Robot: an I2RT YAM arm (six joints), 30 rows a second.
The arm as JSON. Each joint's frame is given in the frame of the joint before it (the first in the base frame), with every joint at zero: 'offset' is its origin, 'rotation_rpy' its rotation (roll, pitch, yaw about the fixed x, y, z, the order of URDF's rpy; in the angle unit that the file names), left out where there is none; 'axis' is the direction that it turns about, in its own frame. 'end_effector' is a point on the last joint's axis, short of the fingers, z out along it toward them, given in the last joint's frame.
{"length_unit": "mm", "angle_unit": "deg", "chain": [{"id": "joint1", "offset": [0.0, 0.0, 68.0], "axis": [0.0, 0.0, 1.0]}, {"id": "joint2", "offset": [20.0, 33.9, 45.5], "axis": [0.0, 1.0, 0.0]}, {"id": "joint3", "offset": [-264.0, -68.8, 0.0], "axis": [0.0, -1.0, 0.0]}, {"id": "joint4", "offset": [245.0, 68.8, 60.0], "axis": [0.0, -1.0, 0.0]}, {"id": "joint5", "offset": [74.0, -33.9, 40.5], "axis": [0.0, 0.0, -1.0]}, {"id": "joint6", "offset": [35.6, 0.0, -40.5], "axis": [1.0, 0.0, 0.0]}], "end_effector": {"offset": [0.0, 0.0, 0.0], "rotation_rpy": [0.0, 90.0, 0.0]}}
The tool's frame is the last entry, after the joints.
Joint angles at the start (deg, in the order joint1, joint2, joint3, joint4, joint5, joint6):
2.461 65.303 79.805 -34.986 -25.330 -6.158
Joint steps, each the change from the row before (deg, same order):
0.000 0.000 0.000 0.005 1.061 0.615
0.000 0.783 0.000 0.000 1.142 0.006
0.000 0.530 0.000 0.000 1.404 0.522
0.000 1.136 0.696 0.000 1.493 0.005
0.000 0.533 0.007 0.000 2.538 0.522
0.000 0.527 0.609 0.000 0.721 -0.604
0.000 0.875 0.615 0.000 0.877 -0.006
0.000 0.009 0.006 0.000 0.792 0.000
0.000 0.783 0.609 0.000 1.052 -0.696
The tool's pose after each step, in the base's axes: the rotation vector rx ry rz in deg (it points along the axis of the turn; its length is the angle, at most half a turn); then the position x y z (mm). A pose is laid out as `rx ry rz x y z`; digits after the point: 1 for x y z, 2 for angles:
-23.70 106.99 21.27 230.7 24.6 435.5
-22.89 108.00 20.36 235.4 24.1 432.5
-21.45 108.93 19.46 238.7 23.4 430.4
-20.46 109.65 18.10 244.4 22.8 429.8
-18.29 110.72 16.06 247.9 21.5 427.5
-18.41 110.63 14.94 250.2 21.2 428.8
-17.85 111.03 14.12 254.4 20.8 428.7
-17.34 111.15 13.34 254.6 20.3 428.7
-17.33 111.35 11.88 258.4 19.9 428.8

